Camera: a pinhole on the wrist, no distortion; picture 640 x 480 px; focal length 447.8 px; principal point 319.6 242.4 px. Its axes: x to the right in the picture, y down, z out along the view. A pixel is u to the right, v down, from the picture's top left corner.
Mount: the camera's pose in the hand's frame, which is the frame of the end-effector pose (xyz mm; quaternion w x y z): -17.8 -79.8 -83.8 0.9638 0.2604 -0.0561 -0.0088
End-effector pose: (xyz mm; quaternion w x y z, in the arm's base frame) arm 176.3 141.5 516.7 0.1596 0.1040 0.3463 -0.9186
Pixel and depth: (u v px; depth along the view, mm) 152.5 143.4 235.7
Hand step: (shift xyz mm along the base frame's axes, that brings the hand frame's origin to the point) 27.7 142.8 245.0
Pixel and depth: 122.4 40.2 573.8
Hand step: 74.4 315.3 635.3
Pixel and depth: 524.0 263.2 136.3
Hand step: -83.1 68.2 110.7
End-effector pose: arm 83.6 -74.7 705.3 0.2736 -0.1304 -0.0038 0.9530
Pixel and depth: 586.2 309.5 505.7
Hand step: -140.9 383.0 372.2
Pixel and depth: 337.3 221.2 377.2
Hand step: 127.0 233.5 258.1
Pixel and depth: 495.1 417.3 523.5
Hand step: -133.3 245.1 455.9
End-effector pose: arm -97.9 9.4 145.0 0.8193 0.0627 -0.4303 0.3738
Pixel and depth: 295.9 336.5 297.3
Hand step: -40.1 -247.2 112.2
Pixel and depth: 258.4 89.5 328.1
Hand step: 101.5 -354.3 85.6
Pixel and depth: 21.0 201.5 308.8
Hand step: -19.7 -383.0 -48.0
